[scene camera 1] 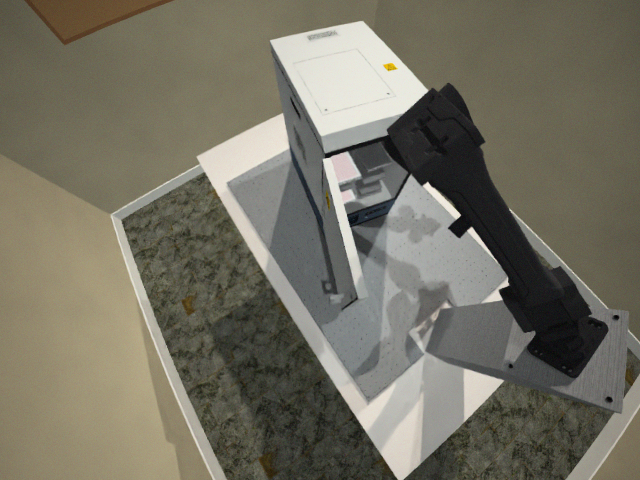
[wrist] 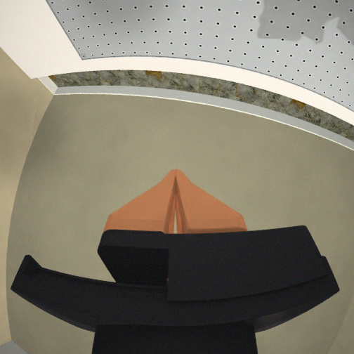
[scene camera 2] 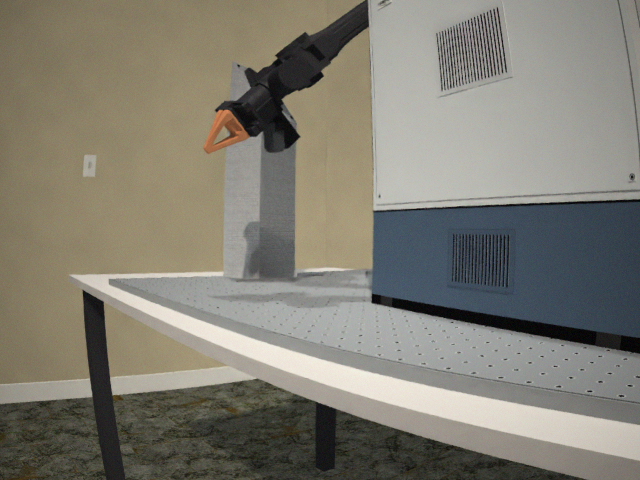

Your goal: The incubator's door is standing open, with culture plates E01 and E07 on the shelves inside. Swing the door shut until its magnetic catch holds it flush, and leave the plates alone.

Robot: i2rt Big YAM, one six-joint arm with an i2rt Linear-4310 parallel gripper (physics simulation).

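Pixels of known places: gripper, fingertip midpoint: point(scene camera 2: 205, 151); arm's base, link origin: point(scene camera 1: 566, 340).
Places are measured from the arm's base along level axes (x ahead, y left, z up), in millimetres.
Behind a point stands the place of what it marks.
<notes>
The white incubator point(scene camera 1: 346, 82) @[x 760, y 55, z 77 mm] point(scene camera 2: 491, 134) @[x 809, y -143, z -258 mm] with a blue base stands at the back of the table. Its door point(scene camera 1: 344, 232) @[x 413, y 279, z 43 mm] stands wide open, swung out toward the front from the left front edge in scene camera 1. Inside, a pink-topped culture plate point(scene camera 1: 344, 166) @[x 669, y 99, z -139 mm] lies on an upper shelf and another pink-topped plate point(scene camera 1: 346, 195) @[x 641, y 93, z -281 mm] shows lower down; their labels cannot be read. My gripper point(scene camera 2: 207, 151) @[x 304, y -268, z -229 mm] point(wrist: 175, 176) is shut and empty, its orange fingertips together. It hangs high above the table, apart from the door, and the arm hides it in scene camera 1.
The arm point(scene camera 1: 496, 222) @[x 277, y 156, z 208 mm] point(scene camera 2: 341, 33) @[x 395, y -40, z 22 mm] reaches from a tall grey pedestal point(scene camera 1: 470, 335) @[x 34, y 48, z -231 mm] point(scene camera 2: 242, 206) @[x 50, y -65, z -311 mm] at the table's front right in scene camera 1. A perforated grey board point(scene camera 1: 444, 232) @[x 342, y -275, z -472 mm] point(scene camera 2: 330, 330) @[x 698, y -283, z -472 mm] point(wrist: 215, 45) lies on the white table point(scene camera 1: 382, 444) @[x -179, y 430, z -485 mm] point(scene camera 2: 217, 330) @[x 585, y -364, z -485 mm]. A latch part point(scene camera 1: 336, 298) @[x 323, y 340, z -144 mm] shows near the door's free end.
</notes>
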